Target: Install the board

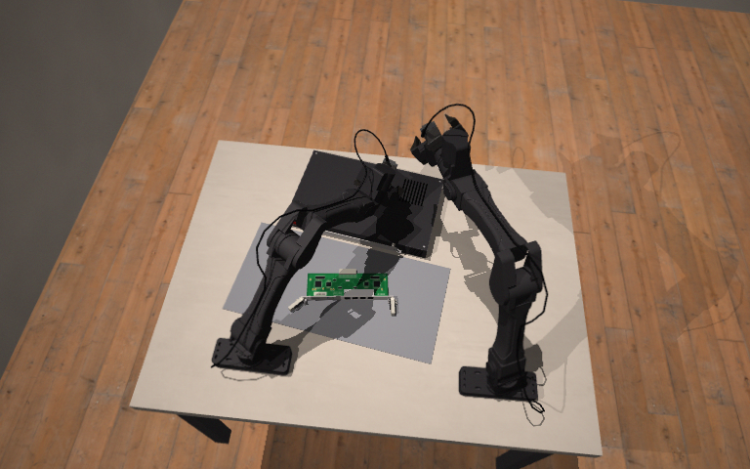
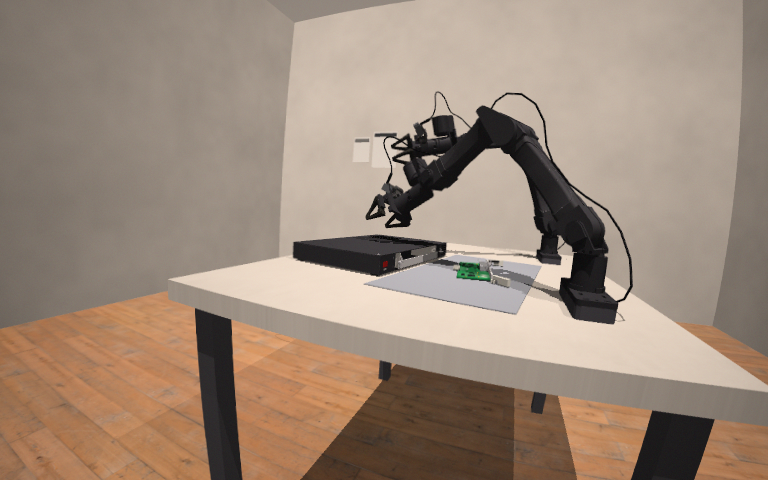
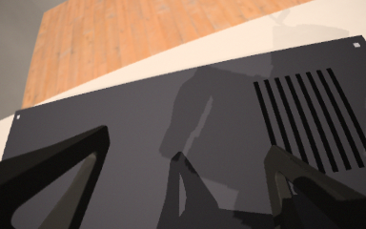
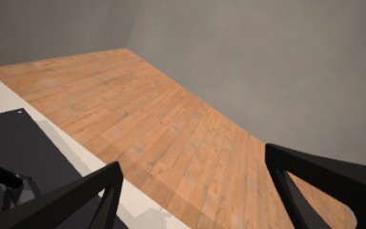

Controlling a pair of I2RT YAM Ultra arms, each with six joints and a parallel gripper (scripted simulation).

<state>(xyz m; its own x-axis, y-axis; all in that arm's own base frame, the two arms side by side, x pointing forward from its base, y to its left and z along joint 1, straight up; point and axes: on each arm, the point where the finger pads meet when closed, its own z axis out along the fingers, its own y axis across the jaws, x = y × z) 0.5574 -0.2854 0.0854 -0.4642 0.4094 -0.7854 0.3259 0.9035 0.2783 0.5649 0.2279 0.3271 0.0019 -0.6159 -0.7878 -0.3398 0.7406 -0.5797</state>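
Right now my left hand is 32 cm past the grey mat, 9 cm to the right of it and 12 cm above it. Round my left hand: black enclosure (5 cm behind, 5 cm to the left, 8 cm below).
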